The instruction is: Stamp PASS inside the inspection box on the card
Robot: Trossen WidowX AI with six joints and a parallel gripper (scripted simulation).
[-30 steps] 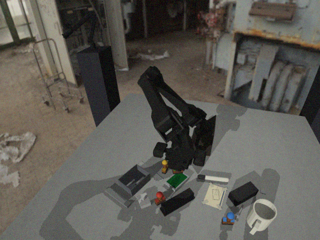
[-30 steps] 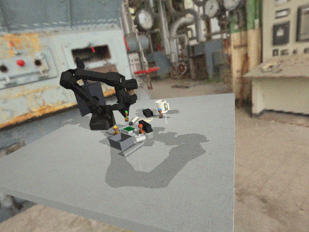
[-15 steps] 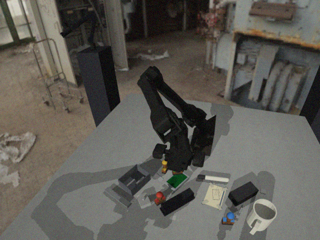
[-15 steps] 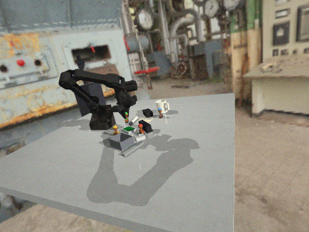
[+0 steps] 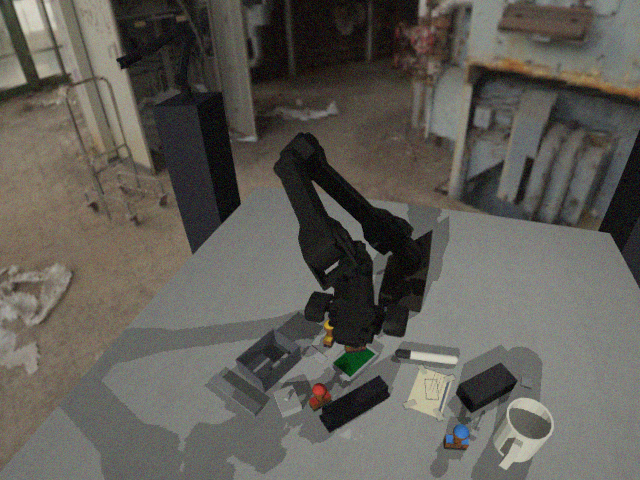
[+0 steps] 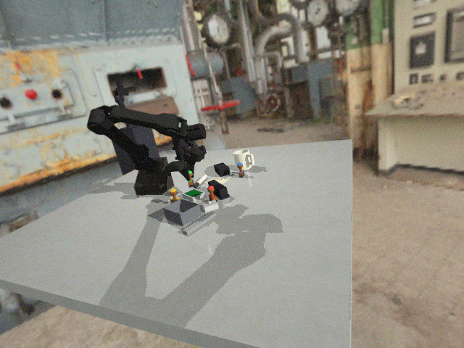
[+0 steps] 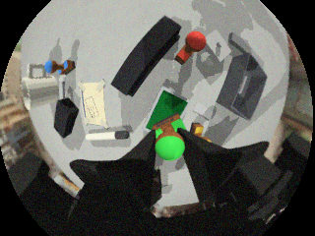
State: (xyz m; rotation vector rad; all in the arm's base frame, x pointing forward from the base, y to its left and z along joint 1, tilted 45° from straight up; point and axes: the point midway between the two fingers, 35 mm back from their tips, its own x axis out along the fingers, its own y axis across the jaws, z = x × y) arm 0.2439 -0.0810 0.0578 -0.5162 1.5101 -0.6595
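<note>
Now: the green ink pad 7 cm below my gripper tip. The rest, counted from my gripper tip: green-knobbed stamp 1 cm below; yellow-knobbed stamp 7 cm to the right, 6 cm below, 5 cm behind; long black block 10 cm ahead, 6 cm below, 2 cm to the left.
</note>
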